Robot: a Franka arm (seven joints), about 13 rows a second.
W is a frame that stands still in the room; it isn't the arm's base.
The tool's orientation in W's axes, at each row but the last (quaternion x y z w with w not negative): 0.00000, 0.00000, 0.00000, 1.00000; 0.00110, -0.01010, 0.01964, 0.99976; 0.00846, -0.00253, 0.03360, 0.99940; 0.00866, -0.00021, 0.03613, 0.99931; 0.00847, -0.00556, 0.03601, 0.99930; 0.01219, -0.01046, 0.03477, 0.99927; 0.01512, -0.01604, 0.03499, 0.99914; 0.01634, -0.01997, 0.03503, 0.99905; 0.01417, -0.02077, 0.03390, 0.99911; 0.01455, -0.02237, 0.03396, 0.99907
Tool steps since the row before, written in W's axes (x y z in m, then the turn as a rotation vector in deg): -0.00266, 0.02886, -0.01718, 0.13, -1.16, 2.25; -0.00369, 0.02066, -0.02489, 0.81, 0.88, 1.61; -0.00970, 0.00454, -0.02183, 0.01, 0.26, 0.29; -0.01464, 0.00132, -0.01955, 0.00, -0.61, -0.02; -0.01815, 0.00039, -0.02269, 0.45, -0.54, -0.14; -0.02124, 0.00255, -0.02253, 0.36, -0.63, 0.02; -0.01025, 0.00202, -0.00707, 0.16, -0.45, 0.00; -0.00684, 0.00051, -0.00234, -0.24, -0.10, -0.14; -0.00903, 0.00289, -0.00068, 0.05, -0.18, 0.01; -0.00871, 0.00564, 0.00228, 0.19, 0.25, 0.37
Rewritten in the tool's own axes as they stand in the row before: -0.00266, 0.02886, -0.01718, 0.13, -1.16, 2.25; -0.00338, 0.02074, -0.02486, 0.88, 0.85, 1.59; -0.00950, 0.00482, -0.02186, 0.03, 0.26, 0.29; -0.01453, 0.00204, -0.01957, -0.04, -0.61, -0.01; -0.01834, 0.00132, -0.02250, 0.41, -0.57, -0.14; -0.02150, 0.00349, -0.02216, 0.32, -0.65, 0.03; -0.01031, 0.00253, -0.00681, 0.13, -0.46, 0.01; -0.00688, 0.00092, -0.00209, -0.25, -0.09, -0.13; -0.00884, 0.00348, -0.00040, 0.04, -0.18, 0.01; -0.00820, 0.00628, 0.00248, 0.22, 0.25, 0.35
